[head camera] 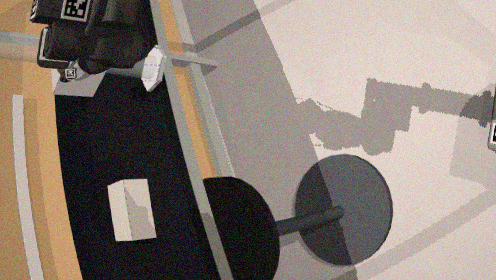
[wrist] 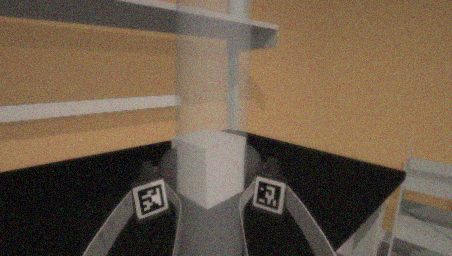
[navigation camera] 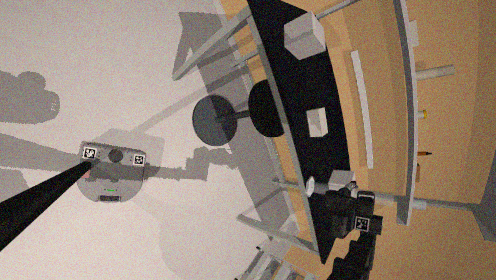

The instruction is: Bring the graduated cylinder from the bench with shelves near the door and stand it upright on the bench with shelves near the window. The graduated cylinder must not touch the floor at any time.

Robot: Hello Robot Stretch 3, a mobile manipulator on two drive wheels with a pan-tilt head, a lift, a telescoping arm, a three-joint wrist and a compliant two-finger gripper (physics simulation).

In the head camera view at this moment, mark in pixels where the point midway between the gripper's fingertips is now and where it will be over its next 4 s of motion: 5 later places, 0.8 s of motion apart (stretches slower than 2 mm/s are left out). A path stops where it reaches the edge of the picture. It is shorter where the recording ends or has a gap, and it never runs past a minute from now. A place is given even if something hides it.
My gripper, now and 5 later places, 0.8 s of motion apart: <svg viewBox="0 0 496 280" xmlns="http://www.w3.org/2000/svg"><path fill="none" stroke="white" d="M65 55L70 56L54 54L26 51L31 72L26 114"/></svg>
